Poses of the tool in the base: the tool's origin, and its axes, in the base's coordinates. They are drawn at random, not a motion.
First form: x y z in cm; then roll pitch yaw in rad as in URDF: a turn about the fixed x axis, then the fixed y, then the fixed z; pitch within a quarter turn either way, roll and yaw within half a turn.
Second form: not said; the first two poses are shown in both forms.
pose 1, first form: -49.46, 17.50, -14.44, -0.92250, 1.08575, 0.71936
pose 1, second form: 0.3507, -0.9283, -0.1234, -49.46; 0.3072, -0.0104, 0.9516, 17.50; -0.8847, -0.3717, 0.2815, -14.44; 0, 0, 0, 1
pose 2, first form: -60.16, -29.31, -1.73, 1.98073, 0.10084, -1.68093
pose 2, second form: -0.1094, -0.4063, -0.9072, -60.16; -0.9889, -0.0480, 0.1407, -29.31; -0.1007, 0.9125, -0.3965, -1.73; 0, 0, 0, 1
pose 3, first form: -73.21, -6.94, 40.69, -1.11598, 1.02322, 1.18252
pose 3, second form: 0.1971, -0.6970, -0.6895, -73.21; 0.4819, -0.5436, 0.6873, -6.94; -0.8538, -0.4677, 0.2287, 40.69; 0, 0, 0, 1
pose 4, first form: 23.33, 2.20, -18.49, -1.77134, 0.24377, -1.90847
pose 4, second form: -0.3215, -0.1096, 0.9405, 23.33; -0.9156, 0.2892, -0.2793, 2.20; -0.2414, -0.9510, -0.1933, -18.49; 0, 0, 0, 1
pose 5, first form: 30.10, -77.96, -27.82, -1.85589, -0.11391, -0.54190
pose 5, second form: 0.8512, -0.0516, 0.5223, 30.10; -0.5124, -0.2972, 0.8057, -77.96; 0.1137, -0.9534, -0.2794, -27.82; 0, 0, 0, 1
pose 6, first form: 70.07, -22.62, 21.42, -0.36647, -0.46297, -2.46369
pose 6, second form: -0.6969, 0.4609, 0.5495, 70.07; -0.5611, -0.8275, -0.0176, -22.62; 0.4466, -0.3206, 0.8353, 21.42; 0, 0, 0, 1
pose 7, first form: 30.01, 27.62, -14.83, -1.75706, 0.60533, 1.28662
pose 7, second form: 0.2305, 0.0210, -0.9728, 30.01; 0.7893, -0.5887, 0.1744, 27.62; -0.5690, -0.8081, -0.1523, -14.83; 0, 0, 0, 1
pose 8, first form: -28.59, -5.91, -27.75, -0.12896, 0.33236, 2.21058
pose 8, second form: -0.5643, -0.7705, -0.2963, -28.59; 0.7583, -0.6257, 0.1828, -5.91; -0.3263, -0.1216, 0.9374, -27.75; 0, 0, 0, 1
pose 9, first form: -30.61, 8.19, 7.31, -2.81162, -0.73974, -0.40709
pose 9, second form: 0.6783, -0.1740, 0.7139, -30.61; -0.2925, -0.9552, 0.0450, 8.19; 0.6741, -0.2393, -0.6988, 7.31; 0, 0, 0, 1
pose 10, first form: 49.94, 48.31, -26.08, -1.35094, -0.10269, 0.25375
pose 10, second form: 0.9629, 0.0421, -0.2666, 49.94; 0.2497, 0.2362, 0.9391, 48.31; 0.1025, -0.9708, 0.2169, -26.08; 0, 0, 0, 1
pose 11, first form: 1.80, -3.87, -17.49, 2.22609, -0.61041, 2.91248
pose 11, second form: -0.7980, 0.5810, -0.1601, 1.80; 0.1861, 0.4903, 0.8515, -3.87; 0.5732, 0.6497, -0.4993, -17.49; 0, 0, 0, 1
